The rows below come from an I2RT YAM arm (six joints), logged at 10 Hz.
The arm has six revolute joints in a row. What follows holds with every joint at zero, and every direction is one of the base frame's.
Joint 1 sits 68.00 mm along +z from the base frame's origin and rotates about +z.
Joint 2 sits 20.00 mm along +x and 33.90 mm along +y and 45.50 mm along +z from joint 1 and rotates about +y.
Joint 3 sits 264.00 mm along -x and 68.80 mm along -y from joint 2 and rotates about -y.
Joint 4 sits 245.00 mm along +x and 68.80 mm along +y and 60.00 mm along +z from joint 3 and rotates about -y.
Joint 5 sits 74.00 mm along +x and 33.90 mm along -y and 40.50 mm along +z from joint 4 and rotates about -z.
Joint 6 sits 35.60 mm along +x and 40.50 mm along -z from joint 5 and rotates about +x.
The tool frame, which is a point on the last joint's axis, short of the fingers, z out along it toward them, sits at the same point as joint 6; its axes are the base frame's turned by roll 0.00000, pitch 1.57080 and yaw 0.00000 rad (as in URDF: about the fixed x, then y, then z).
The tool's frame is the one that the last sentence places.
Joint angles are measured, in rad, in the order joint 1, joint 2, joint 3, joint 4, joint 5, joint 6. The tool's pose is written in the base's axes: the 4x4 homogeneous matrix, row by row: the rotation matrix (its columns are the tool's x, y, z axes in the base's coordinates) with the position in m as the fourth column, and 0 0 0 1 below. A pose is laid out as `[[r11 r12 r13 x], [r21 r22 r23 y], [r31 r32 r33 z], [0 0 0 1]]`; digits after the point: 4 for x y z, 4 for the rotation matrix.
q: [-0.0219 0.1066 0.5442 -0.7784 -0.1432 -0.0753]
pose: [[-0.3247 -0.1376 0.9357 0.0570], [-0.0674 0.9902 0.1222 0.0038], [-0.9434 -0.0233 -0.3308 0.2632], [0 0 0 1]]
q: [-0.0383 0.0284 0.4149 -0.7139 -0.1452 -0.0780]
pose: [[-0.3127 -0.1238 0.9418 0.0640], [-0.0652 0.9919 0.1087 0.0027], [-0.9476 -0.0274 -0.3182 0.2338], [0 0 0 1]]
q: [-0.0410 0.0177 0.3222 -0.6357 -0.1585 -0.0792]
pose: [[-0.3153 -0.1340 0.9395 0.0752], [-0.0653 0.9907 0.1194 0.0025], [-0.9467 -0.0237 -0.3211 0.2134], [0 0 0 1]]
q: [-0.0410 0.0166 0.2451 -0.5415 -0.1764 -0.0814]
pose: [[-0.2964 -0.1511 0.9431 0.0850], [-0.0680 0.9882 0.1369 0.0028], [-0.9527 -0.0235 -0.3031 0.1982], [0 0 0 1]]
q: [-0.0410 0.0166 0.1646 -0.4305 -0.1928 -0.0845]
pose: [[-0.2654 -0.1666 0.9496 0.0943], [-0.0720 0.9856 0.1528 0.0030], [-0.9614 -0.0278 -0.2736 0.1830], [0 0 0 1]]
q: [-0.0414 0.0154 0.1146 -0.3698 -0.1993 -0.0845]
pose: [[-0.2535 -0.1721 0.9519 0.0990], [-0.0723 0.9847 0.1587 0.0030], [-0.9646 -0.0286 -0.2620 0.1724], [0 0 0 1]]
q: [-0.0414 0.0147 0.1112 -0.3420 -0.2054 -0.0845]
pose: [[-0.2287 -0.1771 0.9573 0.0999], [-0.0732 0.9837 0.1645 0.0031], [-0.9707 -0.0325 -0.2379 0.1743], [0 0 0 1]]
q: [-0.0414 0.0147 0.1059 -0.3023 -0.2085 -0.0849]
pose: [[-0.1949 -0.1789 0.9644 0.1012], [-0.0750 0.9831 0.1672 0.0032], [-0.9780 -0.0397 -0.2050 0.1766], [0 0 0 1]]
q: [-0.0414 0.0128 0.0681 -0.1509 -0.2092 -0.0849]
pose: [[-0.0810 -0.1736 0.9815 0.1059], [-0.0797 0.9827 0.1672 0.0030], [-0.9935 -0.0647 -0.0934 0.1799], [0 0 0 1]]
